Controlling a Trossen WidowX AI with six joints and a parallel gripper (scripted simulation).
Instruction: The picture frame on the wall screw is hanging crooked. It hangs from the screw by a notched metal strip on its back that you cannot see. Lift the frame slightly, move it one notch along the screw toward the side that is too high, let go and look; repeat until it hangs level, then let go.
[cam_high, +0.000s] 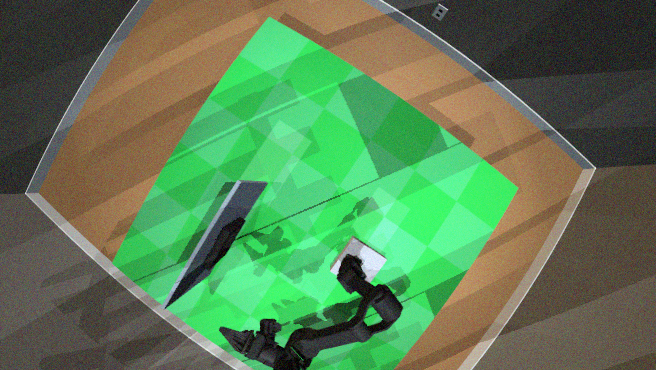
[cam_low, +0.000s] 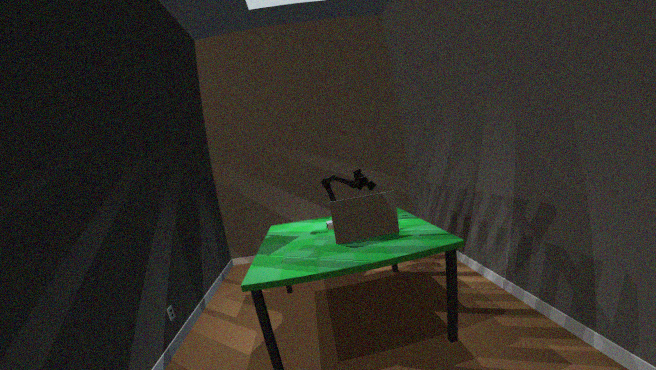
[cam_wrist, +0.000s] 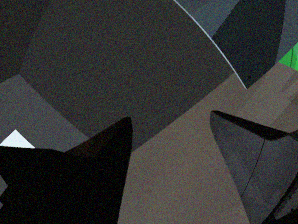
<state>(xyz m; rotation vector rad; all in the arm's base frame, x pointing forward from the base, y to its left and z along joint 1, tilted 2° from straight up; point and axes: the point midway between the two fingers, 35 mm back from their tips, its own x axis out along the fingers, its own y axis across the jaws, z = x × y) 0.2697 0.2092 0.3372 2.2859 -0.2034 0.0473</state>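
The dark picture frame is 230 mm below my gripper tip, 150 mm ahead of it and 120 mm to the right of it. Round my gripper tip: grey wall panel 240 mm below, 160 mm ahead, 120 mm to the right.
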